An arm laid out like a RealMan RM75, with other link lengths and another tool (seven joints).
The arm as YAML. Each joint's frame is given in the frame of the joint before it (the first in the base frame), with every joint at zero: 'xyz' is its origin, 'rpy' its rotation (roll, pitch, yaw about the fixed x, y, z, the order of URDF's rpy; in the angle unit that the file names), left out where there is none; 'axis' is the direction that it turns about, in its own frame. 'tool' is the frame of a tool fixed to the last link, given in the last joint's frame.
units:
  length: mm
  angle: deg
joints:
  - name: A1
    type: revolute
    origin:
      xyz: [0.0, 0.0, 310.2]
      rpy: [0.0, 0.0, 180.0]
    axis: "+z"
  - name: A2
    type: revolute
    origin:
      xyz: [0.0, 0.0, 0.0]
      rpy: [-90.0, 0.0, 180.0]
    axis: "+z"
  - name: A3
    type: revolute
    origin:
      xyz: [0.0, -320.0, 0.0]
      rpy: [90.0, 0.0, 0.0]
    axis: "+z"
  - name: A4
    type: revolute
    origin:
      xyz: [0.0, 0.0, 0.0]
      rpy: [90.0, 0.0, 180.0]
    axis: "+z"
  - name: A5
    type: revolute
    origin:
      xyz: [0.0, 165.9, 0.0]
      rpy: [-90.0, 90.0, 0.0]
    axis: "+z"
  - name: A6
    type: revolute
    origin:
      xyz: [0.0, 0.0, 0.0]
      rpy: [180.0, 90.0, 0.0]
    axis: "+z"
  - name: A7
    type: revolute
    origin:
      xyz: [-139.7, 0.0, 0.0]
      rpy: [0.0, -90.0, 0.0]
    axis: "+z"
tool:
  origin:
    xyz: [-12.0, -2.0, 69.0]
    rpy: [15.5, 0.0, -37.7]
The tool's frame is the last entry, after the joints.
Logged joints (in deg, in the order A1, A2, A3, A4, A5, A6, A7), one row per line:
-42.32, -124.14, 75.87, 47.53, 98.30, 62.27, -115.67
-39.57, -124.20, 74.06, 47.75, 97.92, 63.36, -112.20
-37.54, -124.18, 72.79, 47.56, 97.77, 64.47, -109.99
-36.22, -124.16, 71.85, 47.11, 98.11, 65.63, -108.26
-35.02, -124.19, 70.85, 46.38, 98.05, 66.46, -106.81
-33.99, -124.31, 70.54, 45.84, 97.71, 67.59, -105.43
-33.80, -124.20, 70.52, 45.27, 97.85, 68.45, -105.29
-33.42, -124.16, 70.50, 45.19, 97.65, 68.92, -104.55
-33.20, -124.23, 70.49, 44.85, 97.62, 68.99, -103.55
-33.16, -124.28, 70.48, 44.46, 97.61, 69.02, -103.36
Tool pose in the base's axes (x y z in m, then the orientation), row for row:
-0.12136, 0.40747, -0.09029, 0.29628, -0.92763, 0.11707, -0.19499
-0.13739, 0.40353, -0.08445, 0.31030, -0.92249, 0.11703, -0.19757
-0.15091, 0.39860, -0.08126, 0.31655, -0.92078, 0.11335, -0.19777
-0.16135, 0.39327, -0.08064, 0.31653, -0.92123, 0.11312, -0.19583
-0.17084, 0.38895, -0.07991, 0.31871, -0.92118, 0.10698, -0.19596
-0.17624, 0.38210, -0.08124, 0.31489, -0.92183, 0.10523, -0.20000
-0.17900, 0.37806, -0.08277, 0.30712, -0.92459, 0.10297, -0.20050
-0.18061, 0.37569, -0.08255, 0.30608, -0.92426, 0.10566, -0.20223
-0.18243, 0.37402, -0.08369, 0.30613, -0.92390, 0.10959, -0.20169
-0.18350, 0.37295, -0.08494, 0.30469, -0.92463, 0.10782, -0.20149
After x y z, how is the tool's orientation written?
As a quaternion, w x y z.
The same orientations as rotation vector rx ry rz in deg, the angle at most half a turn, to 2 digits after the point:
-141.35, 17.84, -29.71
-139.59, 17.71, -29.90
-138.90, 17.10, -29.83
-138.97, 17.06, -29.54
-138.81, 16.12, -29.53
-139.17, 15.89, -30.19
-140.12, 15.61, -30.39
-140.15, 16.02, -30.66
-140.09, 16.62, -30.58
-140.30, 16.36, -30.57

